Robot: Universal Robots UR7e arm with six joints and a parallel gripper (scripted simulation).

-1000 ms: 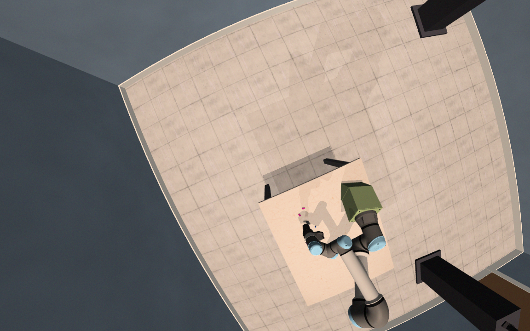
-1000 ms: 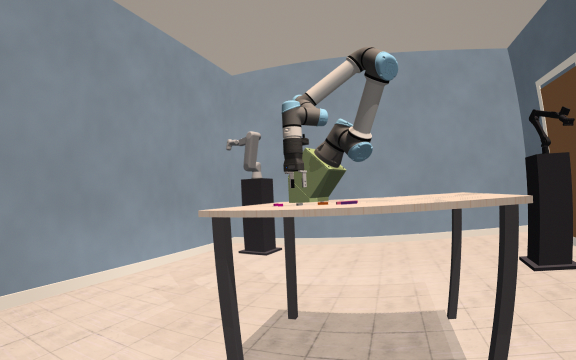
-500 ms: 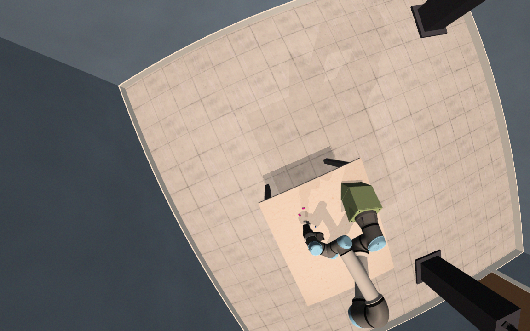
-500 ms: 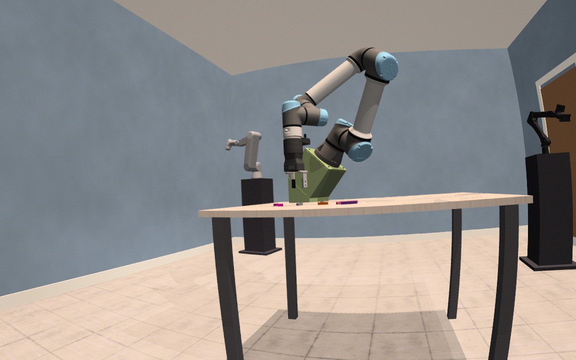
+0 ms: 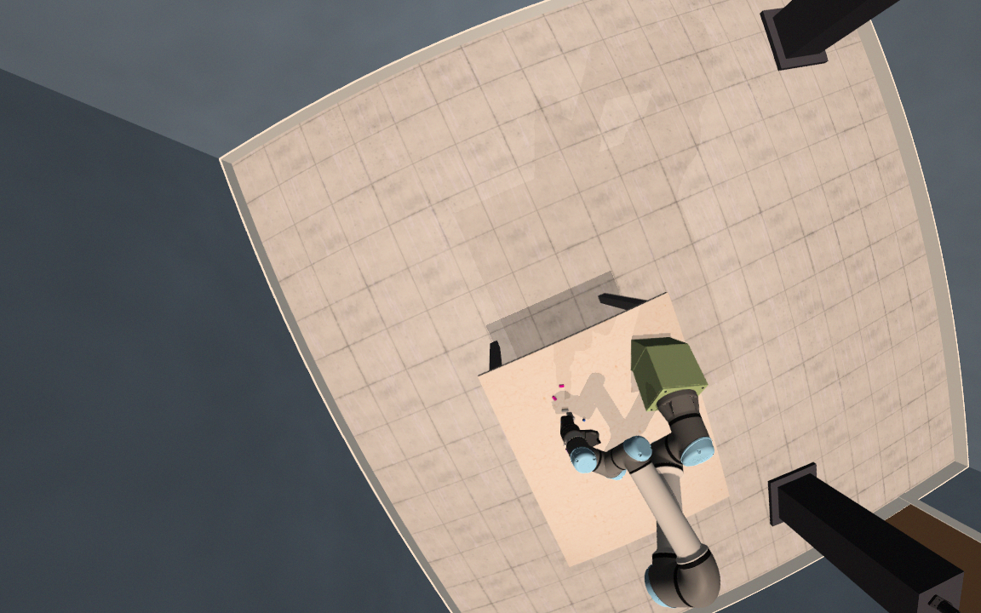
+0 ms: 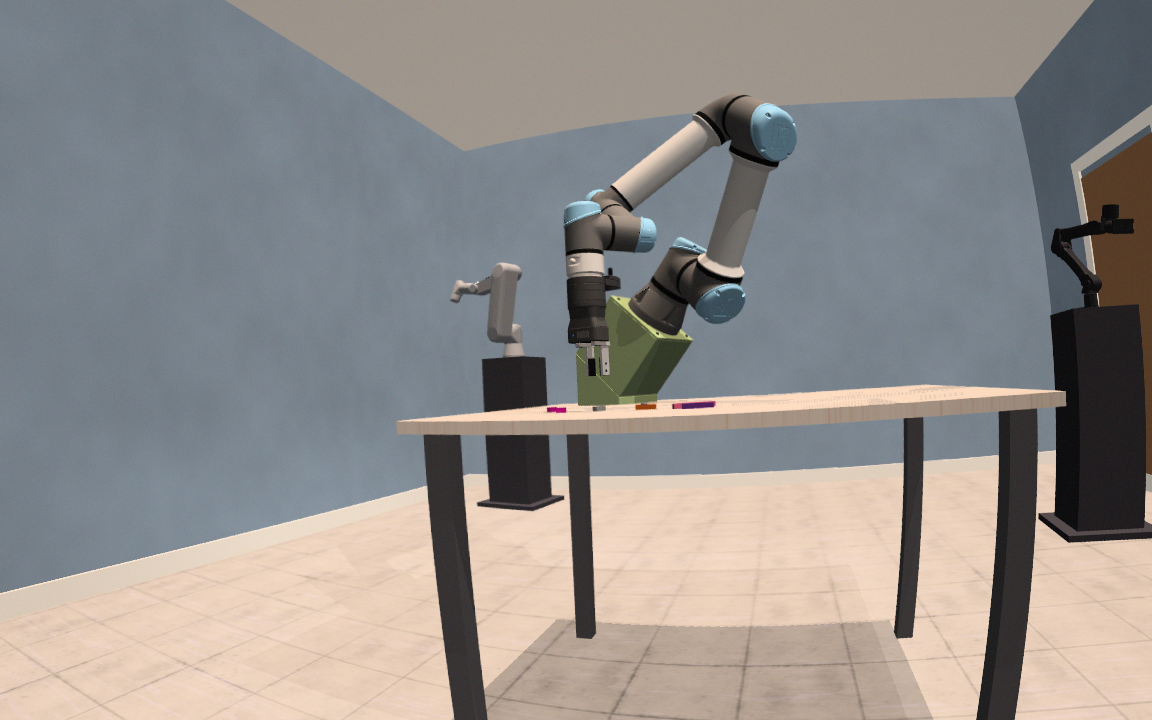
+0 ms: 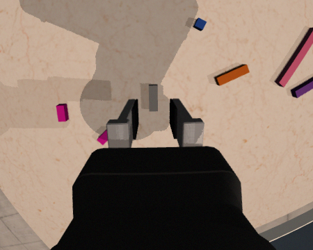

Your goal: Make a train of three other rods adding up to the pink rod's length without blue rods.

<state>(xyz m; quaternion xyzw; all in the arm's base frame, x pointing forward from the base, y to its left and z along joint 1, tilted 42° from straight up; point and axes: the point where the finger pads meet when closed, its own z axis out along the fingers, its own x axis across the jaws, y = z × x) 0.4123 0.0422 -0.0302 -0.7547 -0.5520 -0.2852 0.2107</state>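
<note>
Now: the grey rod 80 mm below my hand. The rest, counted from my hand: orange rod: 100 mm to the left, 80 mm below; then small blue rod: 80 mm below, 70 mm to the left, 70 mm behind; then pink rod: 190 mm to the left, 80 mm below, 10 mm behind.
</note>
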